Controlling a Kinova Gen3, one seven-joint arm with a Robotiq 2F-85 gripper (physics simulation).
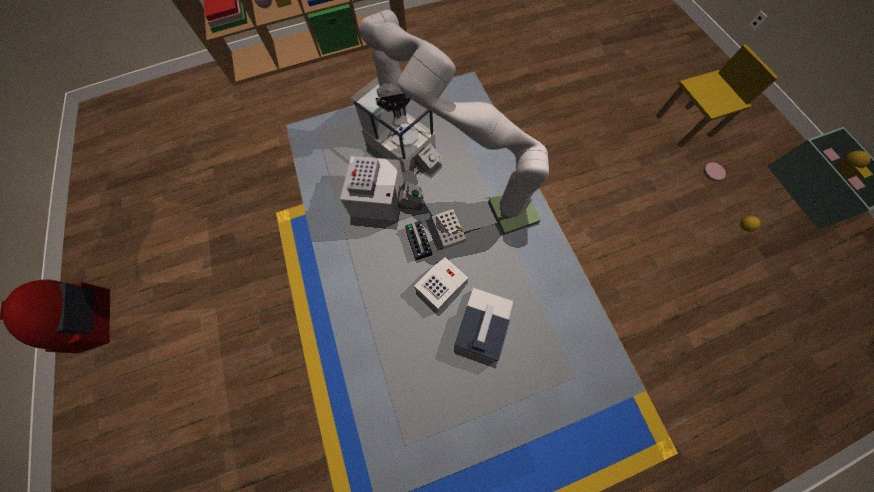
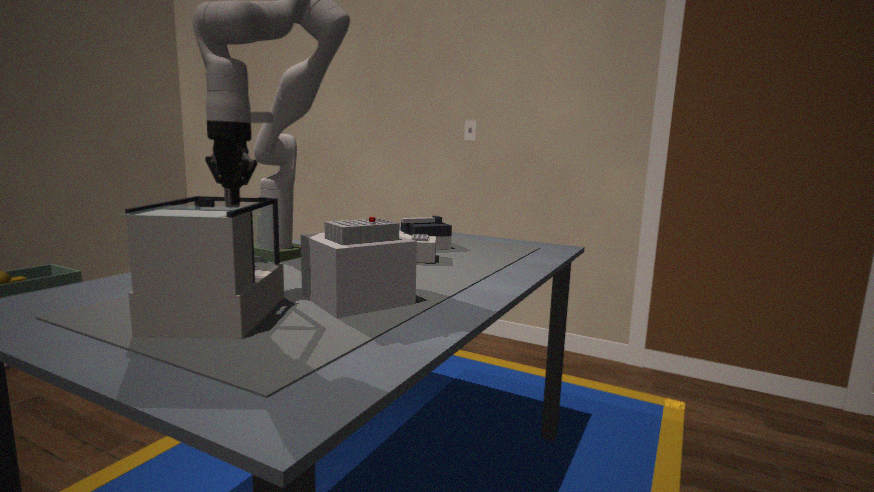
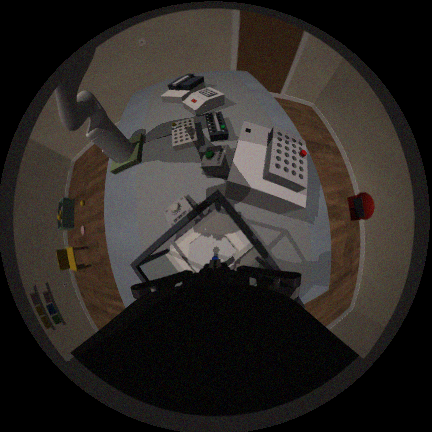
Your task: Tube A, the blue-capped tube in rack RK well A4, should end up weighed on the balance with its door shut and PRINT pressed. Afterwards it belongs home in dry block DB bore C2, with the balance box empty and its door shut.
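Frame: origin at the arm's base, x right, y ahead, z up, level; millimetres.
Seen in the pictures: gripper, fingertip midpoint: (image 1: 398, 116) (image 2: 232, 207) (image 3: 215, 266); arm's base, origin of the base link: (image 1: 511, 205) (image 3: 124, 153).
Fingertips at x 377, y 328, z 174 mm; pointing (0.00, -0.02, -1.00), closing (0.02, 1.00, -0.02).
Note:
Offsets run from my fingertips to a thing's top centre. "spot": to the spot under its first point.
The blue-capped tube @(dz -71, dx +10, dy -4 mm) (image 1: 400, 129) (image 3: 215, 257) stands upright inside the balance box @(dz +14, dx +11, dy -17 mm) (image 1: 402, 148) (image 2: 182, 263) (image 3: 238, 220), on its white pan. My gripper (image 1: 395, 114) (image 2: 231, 197) (image 3: 215, 266) is shut and empty. It points straight down, with its fingertips at the level of the box's dark top frame, right above the tube. I cannot tell how the balance door stands. The white dry block @(dz -30, dx -202, dy +113 mm) (image 1: 378, 194) (image 2: 360, 268) (image 3: 252, 160) with its grid of bores stands just in front of the balance, with a red-capped tube @(dz -17, dx -175, dy +200 mm) (image 1: 353, 173) (image 2: 371, 220) (image 3: 303, 152) in one bore.
A knob unit @(dz -126, dx -109, dy -93 mm) (image 1: 429, 158) (image 3: 176, 209) and a green-button box @(spot: dz -132, dx -255, dy +15 mm) (image 1: 413, 196) (image 3: 213, 158) sit beside the balance. Farther off are a light well rack @(dz -170, dx -397, dy -74 mm) (image 1: 448, 227) (image 3: 183, 132), a black rack @(dz -152, dx -411, dy +45 mm) (image 1: 417, 239) (image 3: 217, 125), a keypad unit @(dz -130, dx -591, dy +10 mm) (image 1: 441, 283) and a dark box @(dz -98, dx -761, dy -85 mm) (image 1: 484, 325).

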